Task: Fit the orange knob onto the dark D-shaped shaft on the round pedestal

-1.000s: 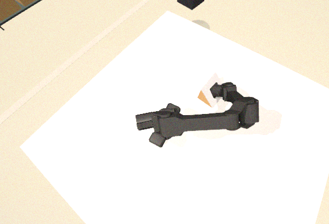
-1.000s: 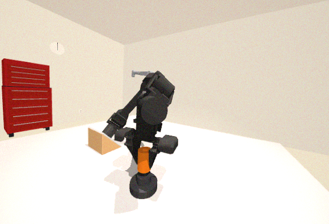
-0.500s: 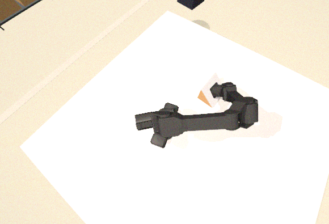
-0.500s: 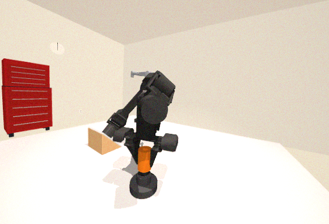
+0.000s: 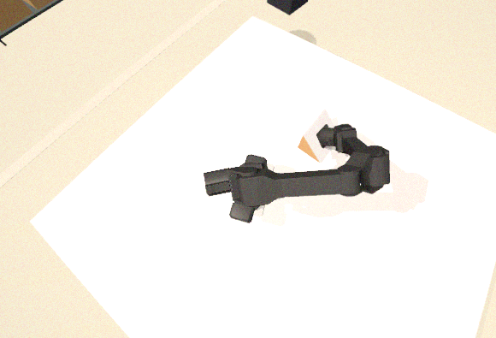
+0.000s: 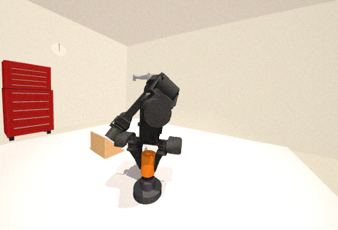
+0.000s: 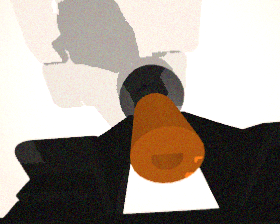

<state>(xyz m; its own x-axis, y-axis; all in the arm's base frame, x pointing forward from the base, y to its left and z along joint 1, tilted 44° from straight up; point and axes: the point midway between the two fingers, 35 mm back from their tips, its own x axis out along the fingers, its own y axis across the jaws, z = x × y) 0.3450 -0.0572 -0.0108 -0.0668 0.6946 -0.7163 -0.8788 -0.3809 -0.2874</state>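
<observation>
My gripper tip is now 2 cm below the orange knob. The rest, counted from my gripper tip: round pedestal: 4 cm below.
</observation>
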